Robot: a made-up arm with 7 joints.
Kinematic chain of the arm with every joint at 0, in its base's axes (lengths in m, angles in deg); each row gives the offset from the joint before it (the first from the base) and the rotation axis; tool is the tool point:
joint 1: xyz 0 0 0.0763 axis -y
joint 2: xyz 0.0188 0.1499 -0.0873 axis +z
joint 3: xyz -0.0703 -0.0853 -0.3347 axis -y
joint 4: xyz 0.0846 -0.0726 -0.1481 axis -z
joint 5: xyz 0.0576 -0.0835 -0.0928 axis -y
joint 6: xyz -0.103 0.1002 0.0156 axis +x
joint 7: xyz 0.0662 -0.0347 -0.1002 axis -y
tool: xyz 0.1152 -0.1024 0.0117
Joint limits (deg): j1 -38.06..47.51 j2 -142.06..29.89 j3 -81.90..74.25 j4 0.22..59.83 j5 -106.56..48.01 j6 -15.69..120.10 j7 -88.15..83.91
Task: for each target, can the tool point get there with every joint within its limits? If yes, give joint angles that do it. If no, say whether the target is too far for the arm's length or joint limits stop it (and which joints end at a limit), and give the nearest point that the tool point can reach.
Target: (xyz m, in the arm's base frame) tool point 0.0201 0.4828 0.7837
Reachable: no: joint limits stop it (at a limit: joint 1, joint 2, joint 3, joint 5) | nearest point 0.3619 0.2212 0.2236 | short by 0.706 m
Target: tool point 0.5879 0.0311 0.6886
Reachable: no: joint limits stop it (at a limit: joint 1, joint 3, joint 4, joint 5) | nearest point 0.5237 0.0813 0.2721 | short by 0.424 m
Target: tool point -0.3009 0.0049 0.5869
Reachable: no: joint limits stop it (at a limit: joint 1, joint 3, joint 4, joint 5) | nearest point -0.3930 0.0529 0.1629 | short by 0.437 m
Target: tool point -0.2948 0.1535 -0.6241
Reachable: yes | joints 1.12 -104.75 3.38 33.76 14.54 15.93 27.80
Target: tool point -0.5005 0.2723 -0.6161
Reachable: yes | joints -14.68 -109.10 -12.17 37.53 15.99 0.70 -31.36
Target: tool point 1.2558 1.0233 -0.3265
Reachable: no: too far | nearest point 0.7229 0.6108 -0.2610 | short by 0.677 m
